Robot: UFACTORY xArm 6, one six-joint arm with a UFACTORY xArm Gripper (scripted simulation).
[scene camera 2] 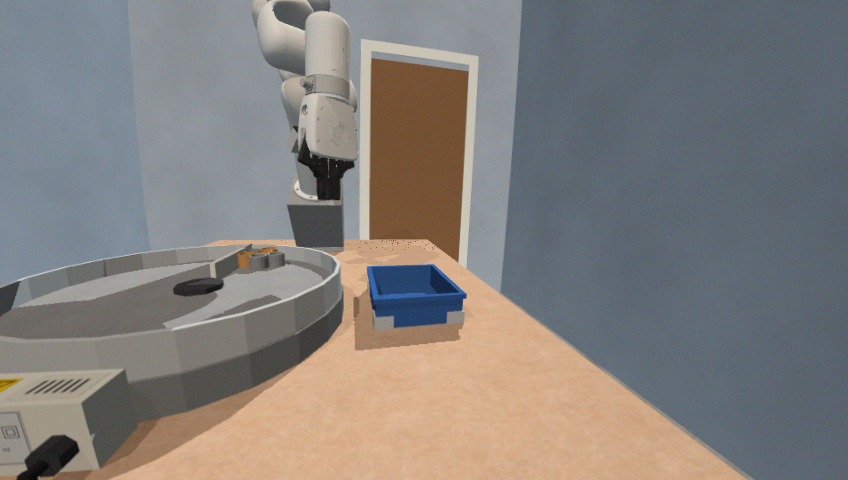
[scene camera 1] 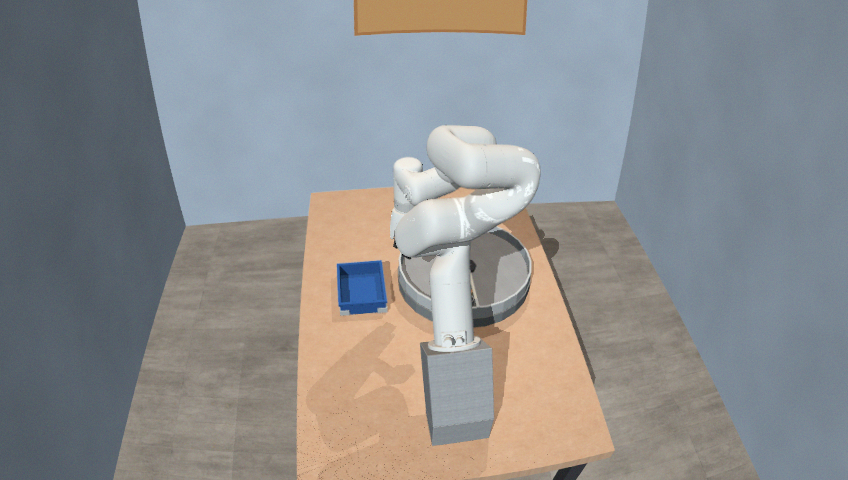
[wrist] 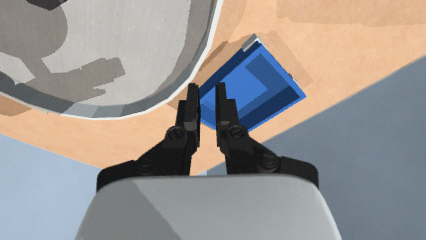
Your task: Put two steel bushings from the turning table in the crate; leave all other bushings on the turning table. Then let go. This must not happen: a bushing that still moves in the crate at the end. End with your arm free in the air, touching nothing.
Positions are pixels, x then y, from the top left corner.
Scene:
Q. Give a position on a blue crate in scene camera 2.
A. At 403,295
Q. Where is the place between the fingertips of the gripper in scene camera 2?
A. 328,199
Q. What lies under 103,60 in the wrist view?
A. A turning table.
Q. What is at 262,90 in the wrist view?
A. A blue crate.

